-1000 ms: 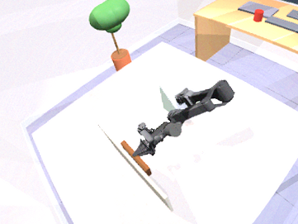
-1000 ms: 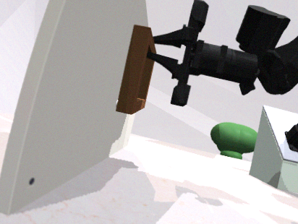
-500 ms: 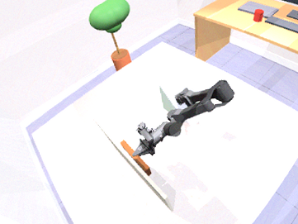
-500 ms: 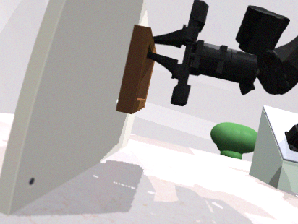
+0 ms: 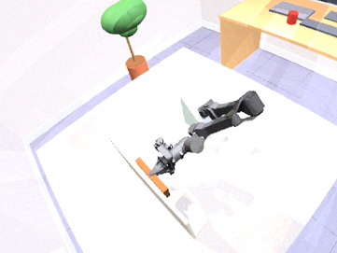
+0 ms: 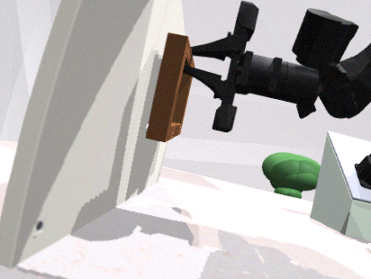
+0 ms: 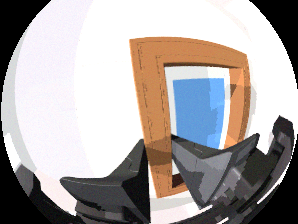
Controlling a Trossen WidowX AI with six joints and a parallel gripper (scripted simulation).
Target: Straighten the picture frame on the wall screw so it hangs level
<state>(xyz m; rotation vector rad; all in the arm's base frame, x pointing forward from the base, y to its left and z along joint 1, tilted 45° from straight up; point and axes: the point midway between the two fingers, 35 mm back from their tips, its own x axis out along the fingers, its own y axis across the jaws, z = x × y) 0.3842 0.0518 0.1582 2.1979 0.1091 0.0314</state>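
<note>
My gripper tip is now 10 mm to the left of the brown picture frame and 50 mm above it. The rest, counted from my gripper tip: wall panel 10 mm ahead, 10 mm to the left, 70 mm below.
</note>
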